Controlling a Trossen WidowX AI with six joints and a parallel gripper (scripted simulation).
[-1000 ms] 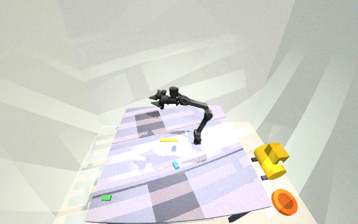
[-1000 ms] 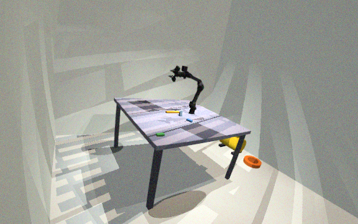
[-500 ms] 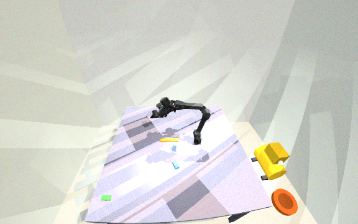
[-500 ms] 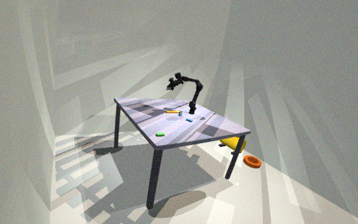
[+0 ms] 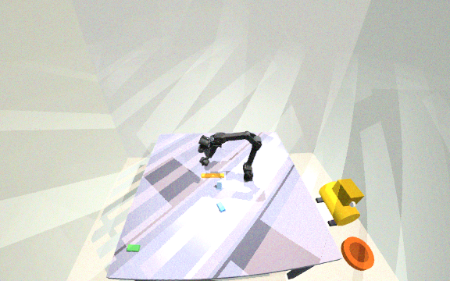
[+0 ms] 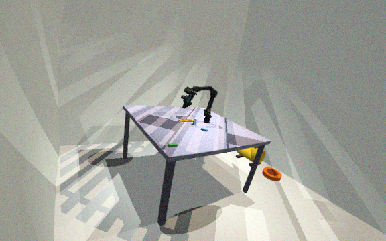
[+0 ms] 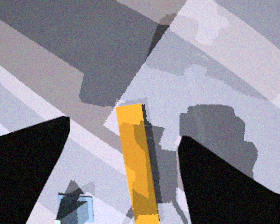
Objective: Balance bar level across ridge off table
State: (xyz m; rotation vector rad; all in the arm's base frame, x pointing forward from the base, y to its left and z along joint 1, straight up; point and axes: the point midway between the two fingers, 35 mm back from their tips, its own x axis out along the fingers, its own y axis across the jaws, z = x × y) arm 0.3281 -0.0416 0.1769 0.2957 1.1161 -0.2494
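The yellow bar is 14 cm below my gripper tip, 6 cm behind it and 1 cm to the left of it. Also, from my gripper tip: green block (54 cm to the left, 40 cm ahead, 14 cm below); then blue block (28 cm to the left, 14 cm below, 11 cm behind).
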